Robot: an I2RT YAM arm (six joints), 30 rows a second.
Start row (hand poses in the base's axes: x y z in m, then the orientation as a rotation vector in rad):
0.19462 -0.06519 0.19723 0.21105 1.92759 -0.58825
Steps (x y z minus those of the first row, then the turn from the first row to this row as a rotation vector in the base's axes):
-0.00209 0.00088 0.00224 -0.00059 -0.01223 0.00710
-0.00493 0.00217 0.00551 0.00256 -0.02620 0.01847
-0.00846 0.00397 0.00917 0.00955 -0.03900 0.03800
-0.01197 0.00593 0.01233 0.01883 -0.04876 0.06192
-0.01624 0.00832 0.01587 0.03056 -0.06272 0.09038
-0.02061 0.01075 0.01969 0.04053 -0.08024 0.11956
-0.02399 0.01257 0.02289 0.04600 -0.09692 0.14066
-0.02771 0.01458 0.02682 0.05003 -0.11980 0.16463
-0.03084 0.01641 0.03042 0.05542 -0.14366 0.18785
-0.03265 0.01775 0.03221 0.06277 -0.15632 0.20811
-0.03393 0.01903 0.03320 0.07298 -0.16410 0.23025
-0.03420 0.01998 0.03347 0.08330 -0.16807 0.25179
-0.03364 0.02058 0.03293 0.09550 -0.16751 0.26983
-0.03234 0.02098 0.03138 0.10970 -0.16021 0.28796
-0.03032 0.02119 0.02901 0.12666 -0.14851 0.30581
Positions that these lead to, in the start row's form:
0.19253 -0.06431 0.19947 0.20691 1.91562 -0.58158
0.18969 -0.06302 0.20274 0.20145 1.90318 -0.56819
0.18616 -0.06122 0.20640 0.19024 1.89302 -0.54608
0.18265 -0.05926 0.20956 0.17550 1.88630 -0.51959
0.17838 -0.05687 0.21310 0.15906 1.87596 -0.48705
0.17401 -0.05444 0.21692 0.14185 1.86129 -0.45514
0.17063 -0.05262 0.22012 0.12945 1.84611 -0.43305
0.16691 -0.05061 0.22405 0.11513 1.82424 -0.40939
0.16378 -0.04878 0.22765 0.10271 1.80172 -0.38490
0.16197 -0.04744 0.22944 0.09142 1.79054 -0.36264
0.16069 -0.04616 0.23043 0.07886 1.78459 -0.33743
0.16042 -0.04521 0.23070 0.06595 1.78216 -0.31321
0.16098 -0.04461 0.23016 0.05627 1.78468 -0.29029
0.16228 -0.04421 0.22861 0.04589 1.79402 -0.26652
0.16430 -0.04400 0.22624 0.03622 1.80813 -0.24096

